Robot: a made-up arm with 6 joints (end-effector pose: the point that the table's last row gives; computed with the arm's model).
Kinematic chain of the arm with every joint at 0, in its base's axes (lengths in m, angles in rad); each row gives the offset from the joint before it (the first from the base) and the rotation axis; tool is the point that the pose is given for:
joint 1: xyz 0 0 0.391 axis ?
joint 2: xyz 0.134 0 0 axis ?
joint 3: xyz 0 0 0.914 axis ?
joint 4: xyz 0 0 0.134 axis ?
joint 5: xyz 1.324 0 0 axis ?
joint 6: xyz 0.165 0 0 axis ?
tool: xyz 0 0 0
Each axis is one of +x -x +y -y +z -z.
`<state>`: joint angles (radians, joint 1 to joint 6).
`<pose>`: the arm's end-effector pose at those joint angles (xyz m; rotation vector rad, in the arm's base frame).
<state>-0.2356 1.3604 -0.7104 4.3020 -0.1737 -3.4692</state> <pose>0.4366 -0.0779 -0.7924 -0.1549 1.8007 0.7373</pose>
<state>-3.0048 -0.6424 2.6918 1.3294 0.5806 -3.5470</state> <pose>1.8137 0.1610 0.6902 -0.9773 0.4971 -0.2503</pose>
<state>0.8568 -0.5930 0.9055 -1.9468 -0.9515 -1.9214</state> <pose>-0.3938 -0.2636 2.5783 -0.9157 -2.1438 -1.5744</pose>
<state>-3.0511 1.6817 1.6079 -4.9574 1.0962 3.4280</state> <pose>-2.4276 -0.3632 0.3558 0.7603 -1.4636 -1.4439</pose>
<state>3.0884 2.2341 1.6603 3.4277 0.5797 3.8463</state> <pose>-2.1034 0.1375 -0.9257 1.4739 1.1573 -2.0902</pose>
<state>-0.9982 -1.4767 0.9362 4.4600 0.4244 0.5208</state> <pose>-1.1139 1.6065 1.3713 -0.0430 -2.1456 0.8301</pose>
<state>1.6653 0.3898 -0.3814 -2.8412 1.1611 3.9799</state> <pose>-0.0942 1.4682 0.2602 -2.4004 0.7164 1.6168</pose>
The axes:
joint 1: +z
joint 2: +y
joint 3: -y
joint 4: -x
joint 5: -y
joint 6: -x

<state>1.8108 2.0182 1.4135 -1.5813 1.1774 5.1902</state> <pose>-0.3689 2.1485 -0.6842 1.9606 0.7101 0.1038</pose>
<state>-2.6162 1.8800 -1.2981 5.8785 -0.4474 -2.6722</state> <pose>0.4204 0.2112 0.0983 0.0567 -0.4436 0.3259</pose>
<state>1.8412 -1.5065 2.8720 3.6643 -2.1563 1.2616</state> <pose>0.1857 -0.9270 -0.7980 1.2345 2.1875 1.5322</pose>
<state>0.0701 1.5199 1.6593 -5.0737 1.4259 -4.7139</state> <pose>2.3384 0.3173 0.8146 -2.1046 -2.0039 -0.4893</pose>
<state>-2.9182 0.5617 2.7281 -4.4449 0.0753 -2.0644</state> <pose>0.3171 0.0598 2.3235 -2.4535 -0.3380 -1.3127</pose>
